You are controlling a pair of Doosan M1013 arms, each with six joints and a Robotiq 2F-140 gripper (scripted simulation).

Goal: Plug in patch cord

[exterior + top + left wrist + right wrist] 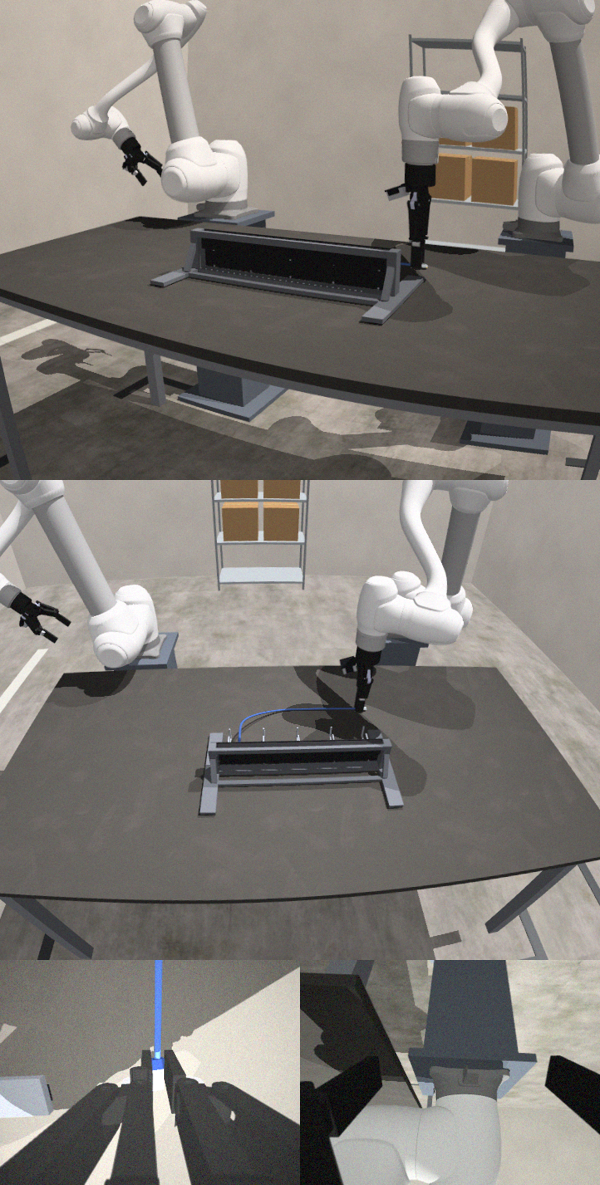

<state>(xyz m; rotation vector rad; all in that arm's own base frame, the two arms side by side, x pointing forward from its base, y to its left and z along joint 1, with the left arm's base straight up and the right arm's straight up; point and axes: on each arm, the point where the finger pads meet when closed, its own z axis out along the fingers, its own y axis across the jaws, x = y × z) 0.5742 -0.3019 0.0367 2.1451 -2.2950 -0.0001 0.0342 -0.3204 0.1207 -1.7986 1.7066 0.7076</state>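
Note:
My left hand is 30 mm above the white plug and 10 mm to the right of it.

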